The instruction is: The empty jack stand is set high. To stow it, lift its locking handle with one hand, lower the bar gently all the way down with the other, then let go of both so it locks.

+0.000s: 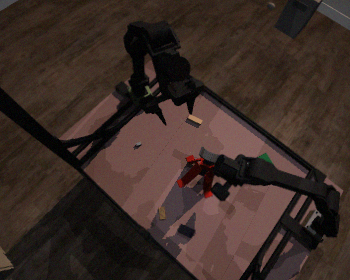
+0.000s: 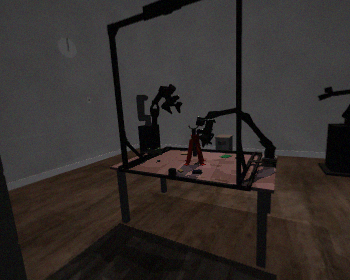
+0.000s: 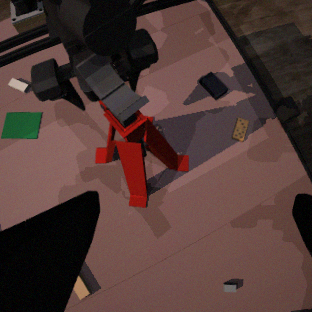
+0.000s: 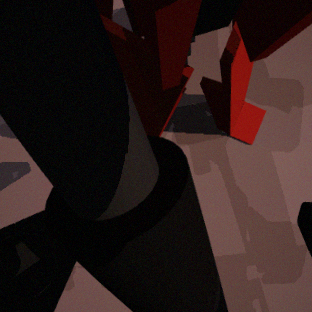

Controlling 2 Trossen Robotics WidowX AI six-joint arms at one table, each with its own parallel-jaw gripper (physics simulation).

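The red jack stand (image 1: pixel 190 174) (image 2: pixel 194 148) (image 3: pixel 133 155) (image 4: pixel 244 93) stands mid-table with its grey saddle bar (image 1: pixel 208 154) (image 3: pixel 119 99) raised high. My right gripper (image 1: pixel 206 173) (image 2: pixel 205 139) (image 4: pixel 196 208) is open, low beside the stand on its far side from the left arm. The locking handle (image 4: pixel 136 176), a grey rod with a black grip, lies between its open fingers, nearer the left one. I cannot tell if they touch. My left gripper (image 1: pixel 176 115) (image 2: pixel 173 106) (image 3: pixel 197 202) is open and empty, high above the table's far end, well away from the stand.
On the pink table (image 1: pixel 118 155) lie a tan block (image 1: pixel 195 119) (image 3: pixel 81 288), a small grey block (image 1: pixel 138 144) (image 3: pixel 230 287), a tan domino (image 1: pixel 162 213) (image 3: pixel 240 129), a dark block (image 1: pixel 186 230) (image 3: pixel 213 85) and a green square (image 1: pixel 265 158) (image 3: pixel 21 124). A black frame post (image 2: pixel 239 83) stands at the table's edge.
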